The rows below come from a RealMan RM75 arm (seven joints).
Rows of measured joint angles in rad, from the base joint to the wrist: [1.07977 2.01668 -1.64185 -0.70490 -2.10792 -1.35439 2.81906]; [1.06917 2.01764 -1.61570 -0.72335 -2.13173 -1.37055 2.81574]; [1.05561 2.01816 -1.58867 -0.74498 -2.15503 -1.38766 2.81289]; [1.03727 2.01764 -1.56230 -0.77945 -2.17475 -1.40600 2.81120]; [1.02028 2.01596 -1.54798 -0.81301 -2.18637 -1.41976 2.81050]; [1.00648 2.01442 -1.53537 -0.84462 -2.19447 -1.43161 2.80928]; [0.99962 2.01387 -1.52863 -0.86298 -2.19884 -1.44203 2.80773]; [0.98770 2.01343 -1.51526 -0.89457 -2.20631 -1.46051 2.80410]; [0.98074 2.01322 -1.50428 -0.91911 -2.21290 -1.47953 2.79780]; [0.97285 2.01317 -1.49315 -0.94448 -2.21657 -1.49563 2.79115]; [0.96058 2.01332 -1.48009 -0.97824 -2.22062 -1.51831 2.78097]
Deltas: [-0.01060 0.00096 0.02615 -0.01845 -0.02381 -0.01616 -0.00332]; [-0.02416 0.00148 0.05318 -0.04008 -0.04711 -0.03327 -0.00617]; [-0.04250 0.00096 0.07955 -0.07455 -0.06683 -0.05161 -0.00786]; [-0.05949 -0.00072 0.09387 -0.10811 -0.07845 -0.06537 -0.00856]; [-0.07329 -0.00226 0.10648 -0.13972 -0.08655 -0.07722 -0.00978]; [-0.08015 -0.00281 0.11322 -0.15808 -0.09092 -0.08764 -0.01133]; [-0.09207 -0.00325 0.12659 -0.18967 -0.09839 -0.10612 -0.01496]; [-0.09903 -0.00346 0.13757 -0.21421 -0.10498 -0.12514 -0.02126]; [-0.10692 -0.00351 0.14870 -0.23958 -0.10865 -0.14124 -0.02791]; [-0.11919 -0.00336 0.16176 -0.27334 -0.11270 -0.16392 -0.03809]
